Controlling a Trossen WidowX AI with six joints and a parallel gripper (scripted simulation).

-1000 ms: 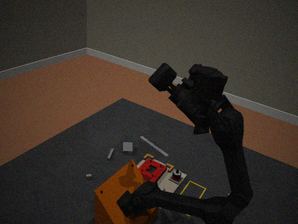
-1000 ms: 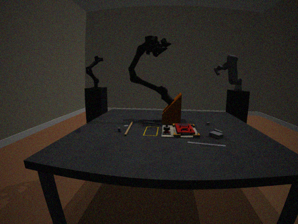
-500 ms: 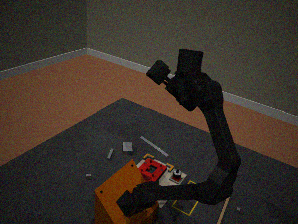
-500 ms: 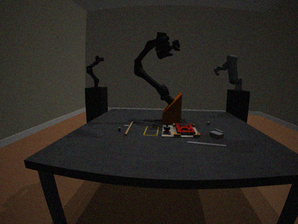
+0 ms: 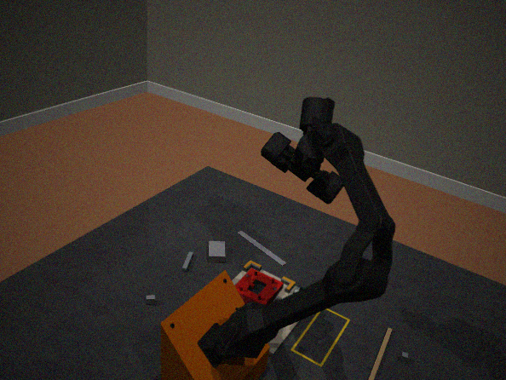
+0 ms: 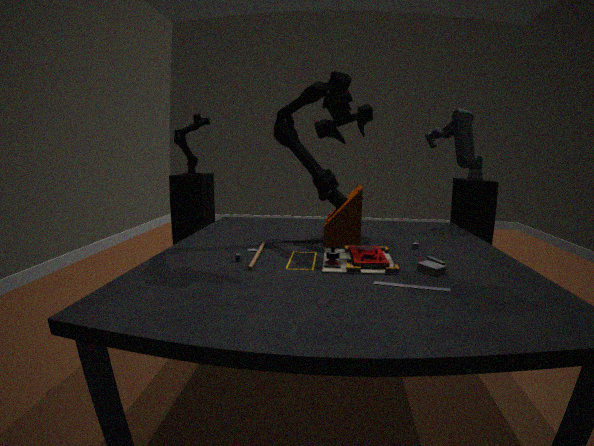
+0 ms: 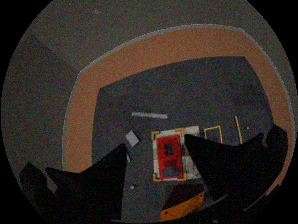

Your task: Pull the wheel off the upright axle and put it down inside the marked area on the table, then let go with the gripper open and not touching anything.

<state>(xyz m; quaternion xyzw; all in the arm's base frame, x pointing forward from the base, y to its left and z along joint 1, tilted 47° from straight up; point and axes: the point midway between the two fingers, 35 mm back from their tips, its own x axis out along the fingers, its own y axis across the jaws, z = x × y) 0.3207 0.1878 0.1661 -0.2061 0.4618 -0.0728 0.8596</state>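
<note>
Now: the wheel 30 mm ahead of my gripper tip, 60 mm to the right of it and 350 mm below it. From my gripper tip the other things lie so: small cube: 210 mm behind, 260 mm to the left, 380 mm below; then wooden stick: 60 mm behind, 310 mm to the right, 380 mm below.
</note>
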